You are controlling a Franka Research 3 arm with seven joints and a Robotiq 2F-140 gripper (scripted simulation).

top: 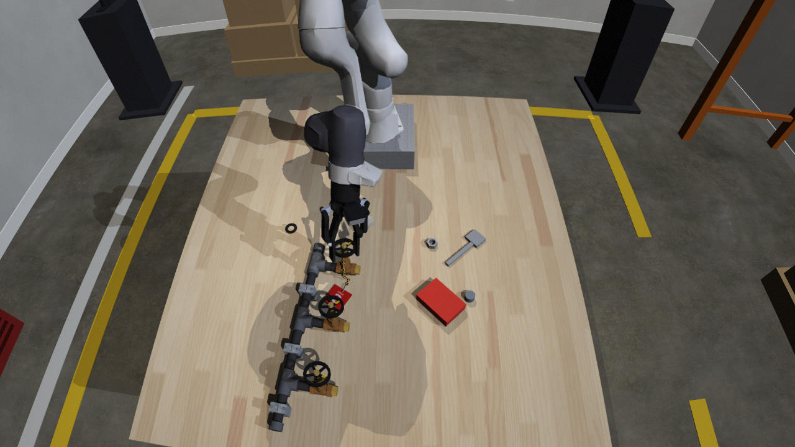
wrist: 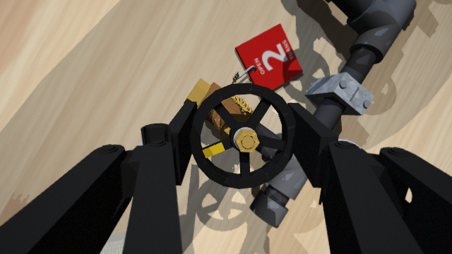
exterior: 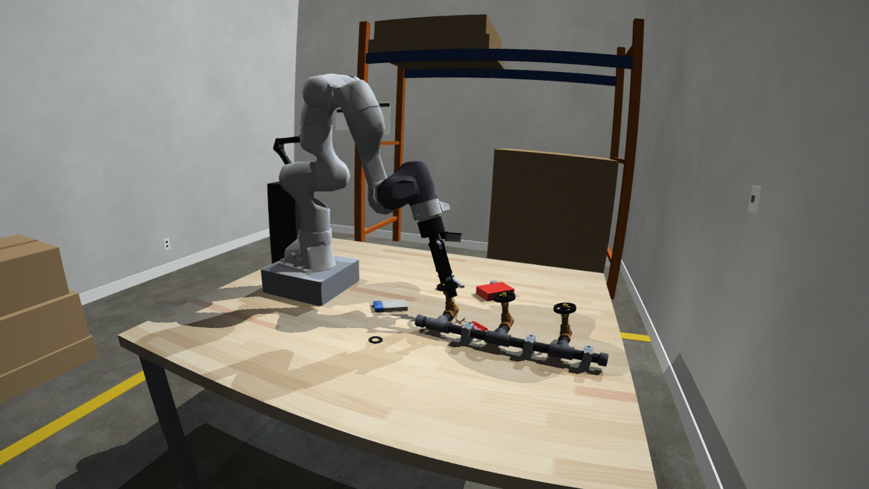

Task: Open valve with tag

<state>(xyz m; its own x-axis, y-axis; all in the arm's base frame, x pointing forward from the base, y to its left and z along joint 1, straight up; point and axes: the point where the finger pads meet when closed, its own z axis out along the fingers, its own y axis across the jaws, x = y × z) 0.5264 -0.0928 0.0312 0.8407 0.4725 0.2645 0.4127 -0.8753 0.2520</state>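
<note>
Right now the red tag is 120 mm below my hand, 90 mm ahead of it and 20 mm to the right of it. Also, from my hand: blue-and-white box (200 mm behind, 110 mm below, 20 mm to the left); then nut (260 mm to the left, 110 mm below, 80 mm behind); then black washer (200 mm to the right, 160 mm behind, 120 mm below).
</note>
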